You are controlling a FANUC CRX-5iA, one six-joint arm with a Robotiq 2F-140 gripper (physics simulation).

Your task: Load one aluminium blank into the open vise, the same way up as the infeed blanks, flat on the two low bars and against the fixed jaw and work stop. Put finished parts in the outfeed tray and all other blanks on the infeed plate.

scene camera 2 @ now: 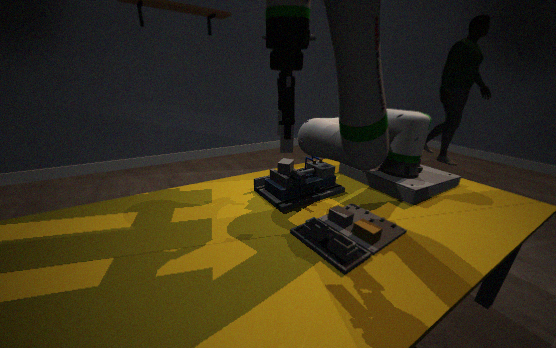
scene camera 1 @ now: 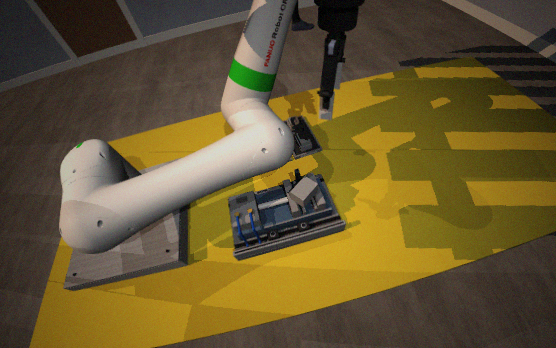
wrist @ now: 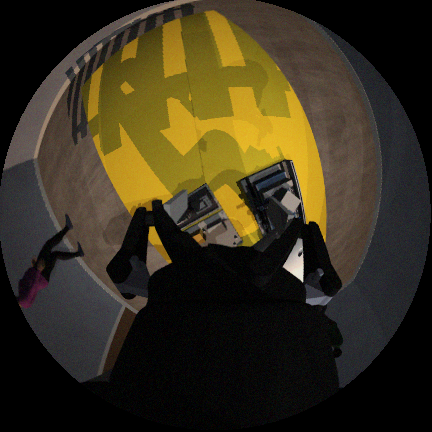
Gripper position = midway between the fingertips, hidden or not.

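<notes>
Scene camera 1 shows me my gripper (scene camera 1: pixel 329 102), which is open and holds nothing. In scene camera 2 I see the gripper (scene camera 2: pixel 284 142) again, together with an infeed plate (scene camera 2: pixel 389 233) and an outfeed tray (scene camera 2: pixel 321 249). The wrist view, too, has both the gripper (wrist: pixel 227 201) and the infeed plate (wrist: pixel 226 238) in it.
</notes>
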